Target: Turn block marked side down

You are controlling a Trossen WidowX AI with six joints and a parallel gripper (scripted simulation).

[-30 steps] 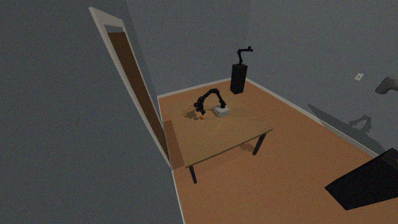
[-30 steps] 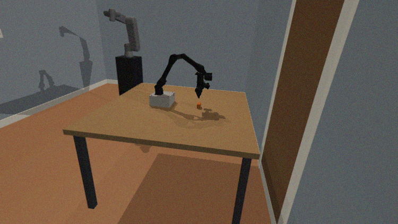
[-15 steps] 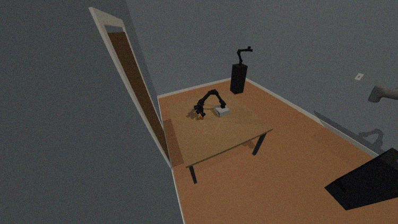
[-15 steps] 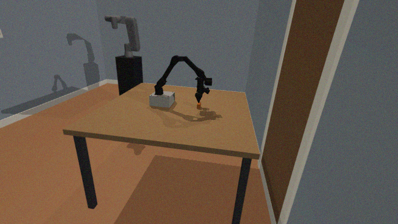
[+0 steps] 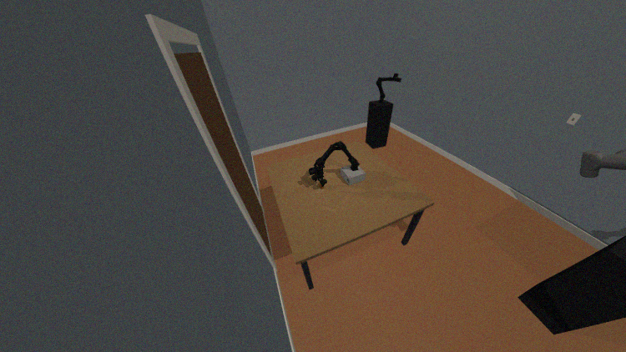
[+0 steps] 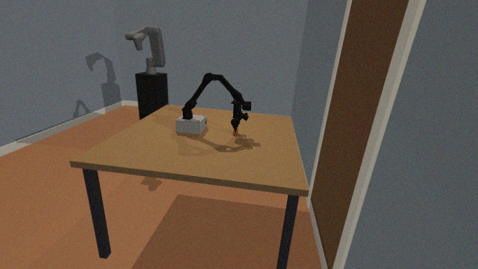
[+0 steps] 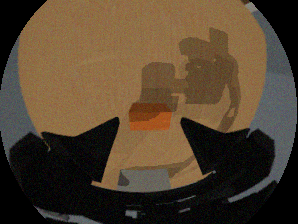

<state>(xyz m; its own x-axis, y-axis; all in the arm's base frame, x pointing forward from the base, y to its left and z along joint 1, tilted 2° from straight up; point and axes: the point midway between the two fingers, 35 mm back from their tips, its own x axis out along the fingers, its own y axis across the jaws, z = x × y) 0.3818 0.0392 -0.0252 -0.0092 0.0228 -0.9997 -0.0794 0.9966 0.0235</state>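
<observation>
Now: gripper tip 10 mm past the orange block and 20 mm above it.
</observation>
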